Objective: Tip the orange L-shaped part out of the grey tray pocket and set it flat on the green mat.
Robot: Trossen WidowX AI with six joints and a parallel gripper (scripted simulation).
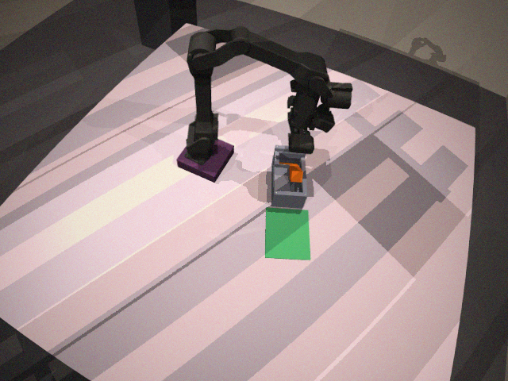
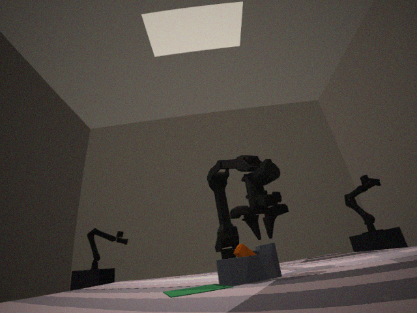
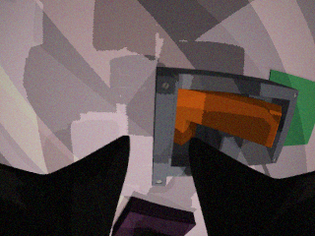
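Right now the orange L-shaped part is 1 cm ahead of my gripper tip, 5 cm to the right of it and 6 cm below it.
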